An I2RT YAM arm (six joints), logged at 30 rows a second.
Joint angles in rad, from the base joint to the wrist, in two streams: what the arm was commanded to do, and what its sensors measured. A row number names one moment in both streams.
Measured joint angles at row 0:
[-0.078 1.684 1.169 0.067 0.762 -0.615]
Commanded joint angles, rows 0 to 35:
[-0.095 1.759 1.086 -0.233 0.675 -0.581]
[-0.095 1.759 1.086 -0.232 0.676 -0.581]
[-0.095 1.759 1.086 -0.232 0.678 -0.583]
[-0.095 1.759 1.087 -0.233 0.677 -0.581]
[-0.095 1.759 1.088 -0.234 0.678 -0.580]
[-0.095 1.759 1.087 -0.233 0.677 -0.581]
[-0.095 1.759 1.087 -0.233 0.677 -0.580]
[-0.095 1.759 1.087 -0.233 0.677 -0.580]
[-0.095 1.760 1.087 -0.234 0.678 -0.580]
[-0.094 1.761 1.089 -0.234 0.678 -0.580]
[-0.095 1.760 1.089 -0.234 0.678 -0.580]
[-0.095 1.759 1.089 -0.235 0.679 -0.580]
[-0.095 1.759 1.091 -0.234 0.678 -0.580]
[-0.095 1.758 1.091 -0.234 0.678 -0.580]
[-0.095 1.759 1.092 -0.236 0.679 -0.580]
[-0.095 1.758 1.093 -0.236 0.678 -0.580]
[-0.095 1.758 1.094 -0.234 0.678 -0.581]
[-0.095 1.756 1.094 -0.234 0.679 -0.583]
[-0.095 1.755 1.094 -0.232 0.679 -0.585]
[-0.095 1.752 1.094 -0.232 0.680 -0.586]
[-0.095 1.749 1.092 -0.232 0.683 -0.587]
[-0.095 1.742 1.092 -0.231 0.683 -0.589]
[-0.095 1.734 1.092 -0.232 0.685 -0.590]
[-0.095 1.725 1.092 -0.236 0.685 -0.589]
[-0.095 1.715 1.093 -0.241 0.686 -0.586]
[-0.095 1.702 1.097 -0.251 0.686 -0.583]
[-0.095 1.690 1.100 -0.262 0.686 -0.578]
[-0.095 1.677 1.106 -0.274 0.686 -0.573]
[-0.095 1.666 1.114 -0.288 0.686 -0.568]
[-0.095 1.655 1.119 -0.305 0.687 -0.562]
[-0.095 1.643 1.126 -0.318 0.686 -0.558]
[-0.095 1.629 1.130 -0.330 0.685 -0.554]
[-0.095 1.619 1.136 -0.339 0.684 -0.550]
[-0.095 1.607 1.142 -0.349 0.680 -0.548]
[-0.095 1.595 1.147 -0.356 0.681 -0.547]
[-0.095 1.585 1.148 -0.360 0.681 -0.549]
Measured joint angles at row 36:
[-0.065 1.601 1.173 -0.098 0.649 -0.618]
